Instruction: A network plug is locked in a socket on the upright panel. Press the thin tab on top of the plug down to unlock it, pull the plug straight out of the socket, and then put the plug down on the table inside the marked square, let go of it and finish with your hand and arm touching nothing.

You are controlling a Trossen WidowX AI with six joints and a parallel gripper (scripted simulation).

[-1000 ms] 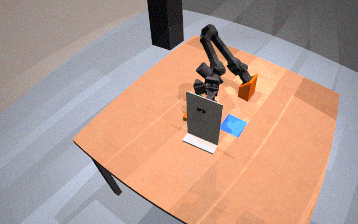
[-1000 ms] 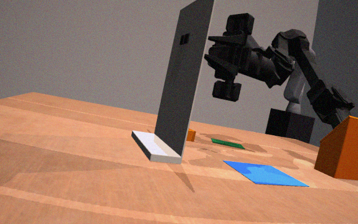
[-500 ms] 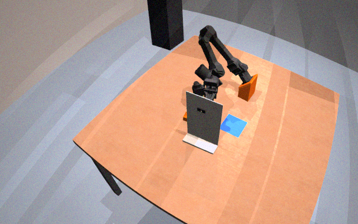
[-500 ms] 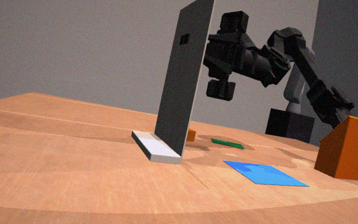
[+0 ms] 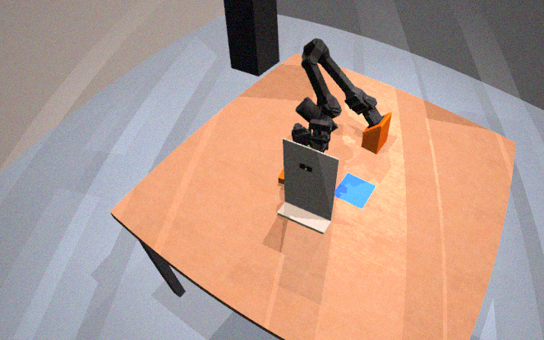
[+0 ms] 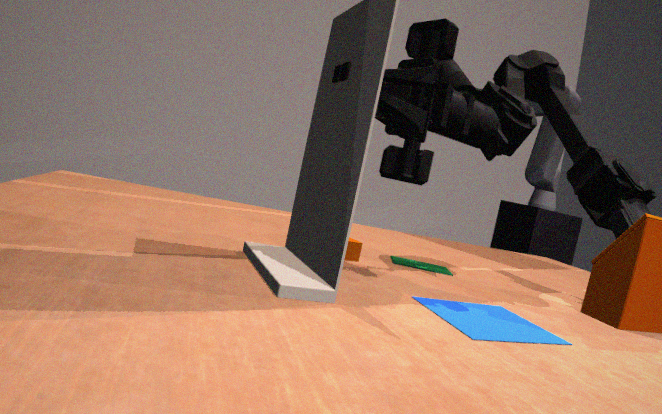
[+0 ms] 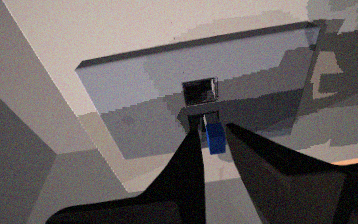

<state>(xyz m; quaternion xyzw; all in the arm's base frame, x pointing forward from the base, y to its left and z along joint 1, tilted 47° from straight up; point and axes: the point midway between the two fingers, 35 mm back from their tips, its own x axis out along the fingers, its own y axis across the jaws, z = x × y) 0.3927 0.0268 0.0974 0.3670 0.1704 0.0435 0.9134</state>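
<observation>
Now: gripper tip 15 cm past the blue marked square, 9 cm to the right of it and 21 cm above it. The rest, counted from my gripper tip: grey upright panel: 3 cm ahead, 1 cm to the right, 8 cm below; then small orange cube: 6 cm behind, 14 cm to the right, 20 cm below; then blue network plug: 1 cm ahead.
</observation>
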